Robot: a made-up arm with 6 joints.
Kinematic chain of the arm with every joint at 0, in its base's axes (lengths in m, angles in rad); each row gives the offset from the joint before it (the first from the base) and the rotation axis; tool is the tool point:
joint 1: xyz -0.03 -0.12 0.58 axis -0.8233 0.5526 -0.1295
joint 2: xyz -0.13 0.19 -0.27 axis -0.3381 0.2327 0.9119
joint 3: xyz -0.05 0 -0.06 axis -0.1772 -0.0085 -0.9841
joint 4: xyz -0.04 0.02 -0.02 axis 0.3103 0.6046 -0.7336
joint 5: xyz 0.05 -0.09 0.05 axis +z
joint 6: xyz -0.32 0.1 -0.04 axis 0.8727 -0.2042 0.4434
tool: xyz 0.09 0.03 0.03
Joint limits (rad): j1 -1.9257..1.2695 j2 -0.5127..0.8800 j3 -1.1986..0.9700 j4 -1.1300..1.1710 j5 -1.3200..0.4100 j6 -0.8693..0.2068
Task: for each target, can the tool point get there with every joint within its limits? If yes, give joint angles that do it. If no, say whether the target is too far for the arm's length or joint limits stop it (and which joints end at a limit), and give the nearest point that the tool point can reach.
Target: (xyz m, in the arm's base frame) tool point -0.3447 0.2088 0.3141
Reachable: yes | joints -0.0574 -0.3269 -0.3457 0.6048 -0.1554 -0.6365
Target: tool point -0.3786 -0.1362 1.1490
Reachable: no: joint limits stop it (at a limit: joint 1, joint 2, joint 5, joint 6) | nearest point -0.2338 0.1610 0.9217 | short by 0.401 m
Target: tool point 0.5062 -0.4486 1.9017
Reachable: no: too far | nearest point -0.1056 0.1471 0.9271 | short by 1.296 m
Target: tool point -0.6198 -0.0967 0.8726
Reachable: no: joint limits stop it (at a limit: joint 1, joint 5, joint 6) | nearest point -0.4946 -0.1304 0.6637 | short by 0.246 m
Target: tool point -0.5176 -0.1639 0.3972
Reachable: yes | joints 0.7079 0.4430 0.4636 -0.5689 0.1927 -0.7717
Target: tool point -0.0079 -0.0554 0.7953
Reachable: no: joint limits stop it (at a limit: joint 1, joint 2, joint 3, joint 5, joint 6) | nearest point -0.0305 0.1312 0.8267 | short by 0.191 m
